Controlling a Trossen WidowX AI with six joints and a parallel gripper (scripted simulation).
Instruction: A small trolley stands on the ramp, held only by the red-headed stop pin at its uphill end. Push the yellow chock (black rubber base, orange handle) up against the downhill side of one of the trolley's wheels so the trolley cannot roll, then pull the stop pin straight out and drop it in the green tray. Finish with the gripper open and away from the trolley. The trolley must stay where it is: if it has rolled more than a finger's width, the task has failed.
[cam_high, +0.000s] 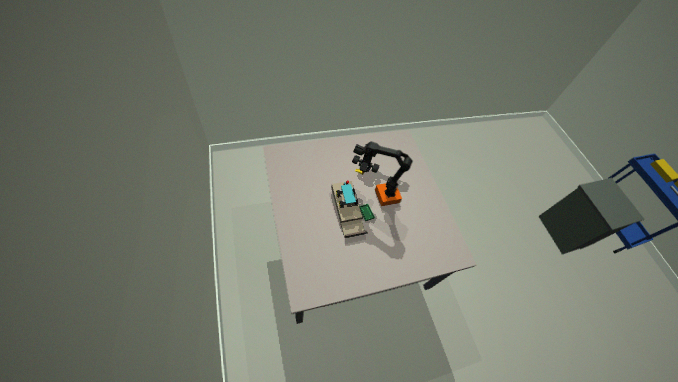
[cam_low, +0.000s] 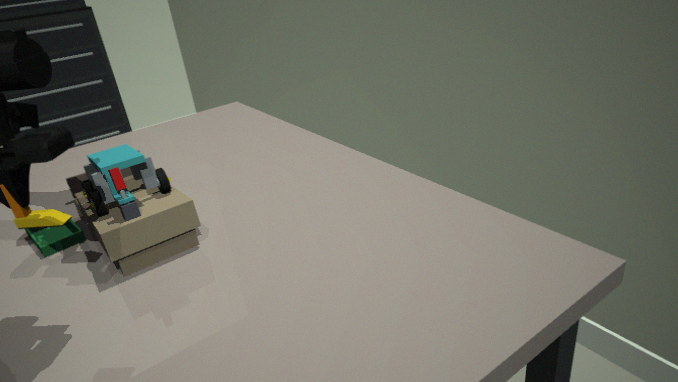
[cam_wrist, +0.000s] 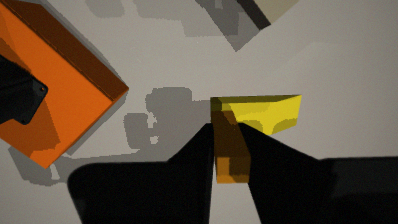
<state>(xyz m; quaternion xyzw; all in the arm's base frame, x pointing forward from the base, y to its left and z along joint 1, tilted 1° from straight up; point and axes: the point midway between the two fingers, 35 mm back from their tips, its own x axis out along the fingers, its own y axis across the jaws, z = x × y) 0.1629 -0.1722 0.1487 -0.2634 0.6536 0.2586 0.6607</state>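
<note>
My gripper tip is now 20 mm to the left of the yellow chock, 10 mm short of it and 10 mm above it. The rest, counted from my gripper tip: teal trolley 170 mm ahead, 130 mm to the left, 60 mm below; then red-headed stop pin 140 mm ahead, 50 mm below, 30 mm to the left.
</note>
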